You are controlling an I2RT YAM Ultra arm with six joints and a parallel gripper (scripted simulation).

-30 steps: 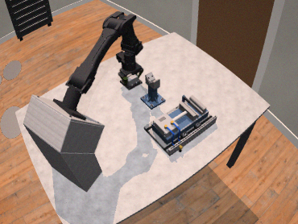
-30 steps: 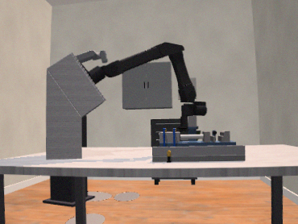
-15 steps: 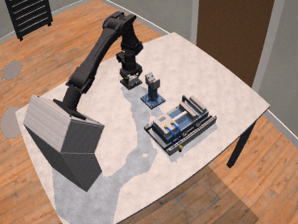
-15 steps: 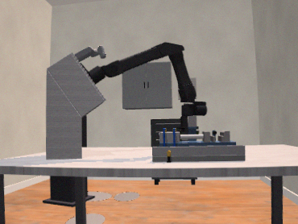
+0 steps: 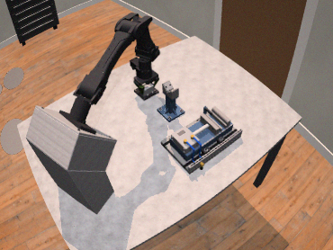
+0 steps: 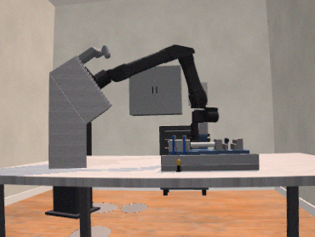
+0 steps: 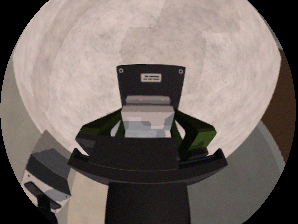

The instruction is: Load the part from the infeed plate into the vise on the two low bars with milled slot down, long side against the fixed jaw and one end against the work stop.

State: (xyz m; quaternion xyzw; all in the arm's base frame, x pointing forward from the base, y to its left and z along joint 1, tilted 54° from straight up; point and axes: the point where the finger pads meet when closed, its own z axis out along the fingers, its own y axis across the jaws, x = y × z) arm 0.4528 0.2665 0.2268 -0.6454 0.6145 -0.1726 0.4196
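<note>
Now: the grey part 10 mm to the left of my hand. Also, from my hand: dark infeed plate 20 mm to the left, 20 mm below; blue vise floor 350 mm to the right, 120 mm ahead, 10 mm above; air cylinder rod 360 mm to the right, 100 mm ahead, 50 mm above.
</note>
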